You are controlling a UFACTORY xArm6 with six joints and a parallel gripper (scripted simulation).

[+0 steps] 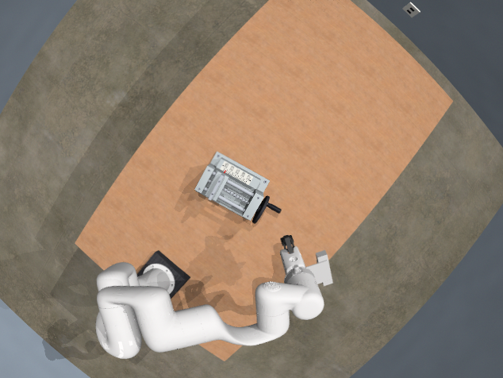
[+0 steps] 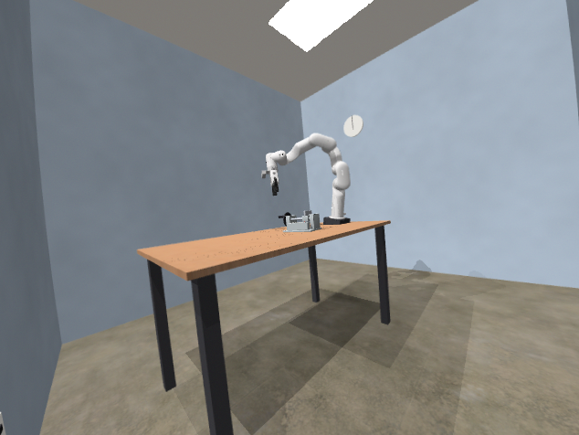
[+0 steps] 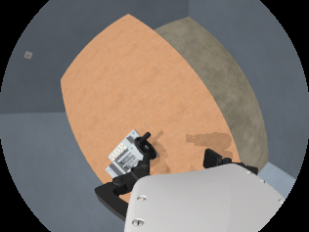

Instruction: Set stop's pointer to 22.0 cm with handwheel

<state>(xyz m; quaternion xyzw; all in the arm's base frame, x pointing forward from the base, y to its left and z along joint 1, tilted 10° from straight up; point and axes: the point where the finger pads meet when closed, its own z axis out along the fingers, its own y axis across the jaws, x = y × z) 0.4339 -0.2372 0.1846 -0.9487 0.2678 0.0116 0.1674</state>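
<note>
Right now the handwheel is 30 mm ahead of my hand, 100 mm to the left of it and 180 mm below it.
</note>
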